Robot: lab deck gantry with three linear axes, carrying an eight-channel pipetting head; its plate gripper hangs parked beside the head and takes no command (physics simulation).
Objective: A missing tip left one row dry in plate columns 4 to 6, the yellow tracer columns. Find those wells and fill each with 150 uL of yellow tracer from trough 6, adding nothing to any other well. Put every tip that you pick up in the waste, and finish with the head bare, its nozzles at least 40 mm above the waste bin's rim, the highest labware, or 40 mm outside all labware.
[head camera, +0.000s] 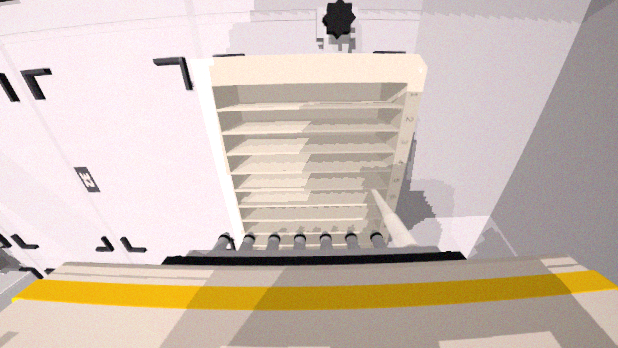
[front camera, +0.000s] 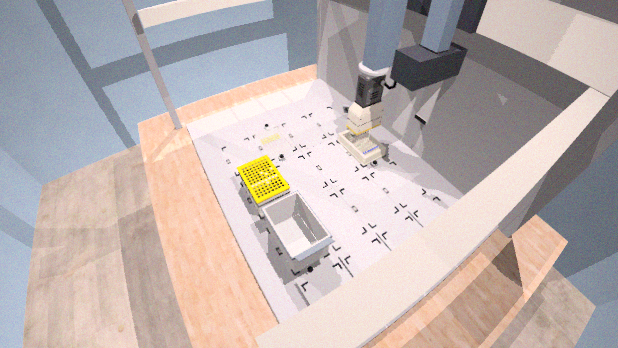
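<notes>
The pipetting head (front camera: 366, 112) (head camera: 300, 327) is over the cream trough reservoir (front camera: 375, 157) (head camera: 315, 69). In the head view, several nozzles (head camera: 300, 241) are bare; a whitish tip (head camera: 392, 220) hangs at the right end. Its narrow end appears over the divider near labels 5 and 6; whether it touches liquid cannot be told. The yellow tip rack (front camera: 263, 179) stands left of the grey waste bin (front camera: 326, 240). A faint yellow patch (front camera: 270, 138), seemingly the plate's tracer wells, lies behind the rack; single wells are unresolved. The parked plate gripper (front camera: 405, 102) hangs beside the head, seemingly open and empty.
A dark block (front camera: 429, 65) carries the parked gripper. Black corner brackets (head camera: 186, 72) and a black knob (head camera: 339, 19) stand on the deck near the reservoir. A pale front beam (front camera: 430, 230) crosses the front, and a thin post (front camera: 157, 75) rises at the left.
</notes>
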